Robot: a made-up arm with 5 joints. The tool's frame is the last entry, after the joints. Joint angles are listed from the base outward. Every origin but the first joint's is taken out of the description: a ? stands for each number. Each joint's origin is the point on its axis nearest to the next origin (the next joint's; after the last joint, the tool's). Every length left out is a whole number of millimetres.
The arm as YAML. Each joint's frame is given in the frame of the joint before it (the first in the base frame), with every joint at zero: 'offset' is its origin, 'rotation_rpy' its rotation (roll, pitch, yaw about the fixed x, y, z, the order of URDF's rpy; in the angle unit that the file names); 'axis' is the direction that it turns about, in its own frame. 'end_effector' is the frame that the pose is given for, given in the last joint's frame.
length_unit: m
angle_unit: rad
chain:
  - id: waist
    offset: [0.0, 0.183, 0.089]
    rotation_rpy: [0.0, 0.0, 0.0]
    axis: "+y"
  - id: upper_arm
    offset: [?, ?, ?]
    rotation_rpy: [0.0, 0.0, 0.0]
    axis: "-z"
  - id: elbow
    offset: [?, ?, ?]
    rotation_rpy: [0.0, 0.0, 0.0]
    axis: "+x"
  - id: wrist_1
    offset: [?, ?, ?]
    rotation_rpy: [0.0, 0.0, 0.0]
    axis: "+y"
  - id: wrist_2
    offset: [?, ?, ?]
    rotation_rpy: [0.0, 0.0, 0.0]
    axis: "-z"
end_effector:
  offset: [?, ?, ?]
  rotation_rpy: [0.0, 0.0, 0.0]
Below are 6 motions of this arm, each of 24 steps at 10 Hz.
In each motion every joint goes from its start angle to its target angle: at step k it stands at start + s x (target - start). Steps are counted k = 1, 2, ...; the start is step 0. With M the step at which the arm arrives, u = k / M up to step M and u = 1 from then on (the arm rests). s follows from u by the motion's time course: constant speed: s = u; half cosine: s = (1 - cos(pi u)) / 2; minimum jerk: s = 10 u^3 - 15 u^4 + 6 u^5.
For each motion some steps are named. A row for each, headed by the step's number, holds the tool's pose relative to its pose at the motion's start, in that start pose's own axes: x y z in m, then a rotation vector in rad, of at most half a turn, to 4 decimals.
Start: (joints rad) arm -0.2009 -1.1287 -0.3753 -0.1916 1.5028
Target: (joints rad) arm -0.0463 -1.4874 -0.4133 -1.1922 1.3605
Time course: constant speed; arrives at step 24
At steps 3, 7, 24:
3: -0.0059 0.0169 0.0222 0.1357 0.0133 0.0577
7: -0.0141 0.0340 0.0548 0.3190 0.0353 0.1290
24: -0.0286 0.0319 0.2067 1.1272 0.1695 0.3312

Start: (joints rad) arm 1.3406 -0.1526 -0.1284 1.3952 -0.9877
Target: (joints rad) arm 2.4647 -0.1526 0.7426 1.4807 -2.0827
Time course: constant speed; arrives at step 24
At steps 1, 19, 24:
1: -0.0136 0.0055 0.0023 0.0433 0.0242 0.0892
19: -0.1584 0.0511 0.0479 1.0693 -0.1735 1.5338
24: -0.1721 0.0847 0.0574 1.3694 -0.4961 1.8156

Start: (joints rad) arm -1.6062 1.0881 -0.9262 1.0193 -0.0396
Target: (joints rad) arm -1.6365 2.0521 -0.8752 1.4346 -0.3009
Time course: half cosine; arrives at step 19
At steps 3, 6, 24:
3: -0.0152 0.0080 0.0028 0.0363 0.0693 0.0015
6: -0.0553 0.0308 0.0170 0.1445 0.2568 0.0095
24: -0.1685 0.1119 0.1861 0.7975 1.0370 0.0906

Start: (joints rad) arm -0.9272 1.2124 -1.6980 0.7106 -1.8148
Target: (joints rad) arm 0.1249 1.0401 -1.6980 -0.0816 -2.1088
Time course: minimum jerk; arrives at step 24
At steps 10, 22, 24:
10: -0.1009 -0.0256 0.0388 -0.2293 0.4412 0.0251
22: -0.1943 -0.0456 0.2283 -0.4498 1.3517 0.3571
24: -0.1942 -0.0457 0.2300 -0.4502 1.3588 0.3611

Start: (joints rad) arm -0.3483 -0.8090 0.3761 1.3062 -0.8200
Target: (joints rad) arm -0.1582 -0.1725 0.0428 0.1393 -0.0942
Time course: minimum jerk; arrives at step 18
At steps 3, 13, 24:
3: 0.0111 0.0012 -0.0035 -0.0189 -0.0456 -0.0389
13: 0.2079 -0.0316 0.0625 -0.2300 -1.0268 -1.1293
24: 0.2149 -0.0441 0.0885 -0.2448 -1.1646 -1.3222

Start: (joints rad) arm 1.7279 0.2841 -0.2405 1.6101 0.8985
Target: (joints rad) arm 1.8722 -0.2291 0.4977 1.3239 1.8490
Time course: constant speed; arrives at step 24
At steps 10, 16, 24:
10: 0.0508 -0.0017 0.0141 -0.0285 -0.2239 -0.0942
16: 0.0701 -0.0010 0.0264 -0.0292 -0.3245 -0.1335
24: 0.0838 -0.0004 0.0418 -0.0303 -0.4148 -0.1737

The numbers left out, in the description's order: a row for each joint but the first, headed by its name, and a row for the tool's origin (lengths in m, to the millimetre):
upper_arm: -0.052 0.0 -0.053
elbow: -0.107 -0.053 0.0
wrist_1: 0.0 -0.042 0.027
wrist_2: 0.069 0.0 -0.138
tool: -0.057 0.095 0.0

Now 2 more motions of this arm.
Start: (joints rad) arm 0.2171 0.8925 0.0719 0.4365 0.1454
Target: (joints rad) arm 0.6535 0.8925 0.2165 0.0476 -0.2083
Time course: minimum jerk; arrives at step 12
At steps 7, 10, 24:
7: -0.0251 -0.0330 0.0386 -0.1129 -0.0798 0.1717
10: -0.0343 -0.0464 0.0591 -0.1769 -0.1091 0.2575
24: -0.0353 -0.0478 0.0615 -0.1846 -0.1121 0.2675

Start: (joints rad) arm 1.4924 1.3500 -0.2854 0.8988 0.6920
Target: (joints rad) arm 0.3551 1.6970 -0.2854 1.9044 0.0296
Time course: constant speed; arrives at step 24
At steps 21, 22, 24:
21: -0.2082 -0.0440 0.0716 0.1751 1.0093 1.4622
22: -0.2086 -0.0523 0.0773 0.1771 1.0504 1.5441
24: -0.2061 -0.0688 0.0876 0.1772 1.1308 1.7099

